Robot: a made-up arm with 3 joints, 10 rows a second.
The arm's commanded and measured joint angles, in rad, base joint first. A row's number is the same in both.
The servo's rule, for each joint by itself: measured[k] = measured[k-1] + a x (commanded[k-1-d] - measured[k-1]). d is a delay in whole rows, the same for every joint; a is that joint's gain. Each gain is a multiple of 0.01, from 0.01 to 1. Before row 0 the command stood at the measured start. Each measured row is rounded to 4 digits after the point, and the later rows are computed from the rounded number. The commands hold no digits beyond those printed.
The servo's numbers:
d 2
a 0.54 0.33 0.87
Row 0, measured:
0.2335, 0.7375, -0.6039
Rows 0 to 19, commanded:
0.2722, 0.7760, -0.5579
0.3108, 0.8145, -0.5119
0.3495, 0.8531, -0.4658
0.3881, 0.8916, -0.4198
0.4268, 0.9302, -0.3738
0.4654, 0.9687, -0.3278
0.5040, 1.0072, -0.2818
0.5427, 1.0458, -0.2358
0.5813, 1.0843, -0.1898
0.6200, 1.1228, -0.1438
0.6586, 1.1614, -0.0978
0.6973, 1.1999, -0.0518
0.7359, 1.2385, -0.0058
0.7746, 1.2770, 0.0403
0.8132, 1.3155, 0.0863
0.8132, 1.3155, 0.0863
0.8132, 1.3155, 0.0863
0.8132, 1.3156, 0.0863
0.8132, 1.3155, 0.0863
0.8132, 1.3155, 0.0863
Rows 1 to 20, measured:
0.2335, 0.7375, -0.6039
0.2335, 0.7375, -0.6039
0.2544, 0.7502, -0.5639
0.2849, 0.7714, -0.5187
0.3198, 0.7984, -0.4727
0.3567, 0.8292, -0.4267
0.3946, 0.8625, -0.3807
0.4328, 0.8975, -0.3347
0.4712, 0.9337, -0.2887
0.5098, 0.9707, -0.2427
0.5484, 1.0082, -0.1967
0.5871, 1.0460, -0.1507
0.6257, 1.0841, -0.1047
0.6644, 1.1223, -0.0587
0.7030, 1.1606, -0.0127
0.7417, 1.1990, 0.0334
0.7803, 1.2374, 0.0794
0.7981, 1.2632, 0.0854
0.8063, 1.2805, 0.0862
0.8100, 1.2921, 0.0863

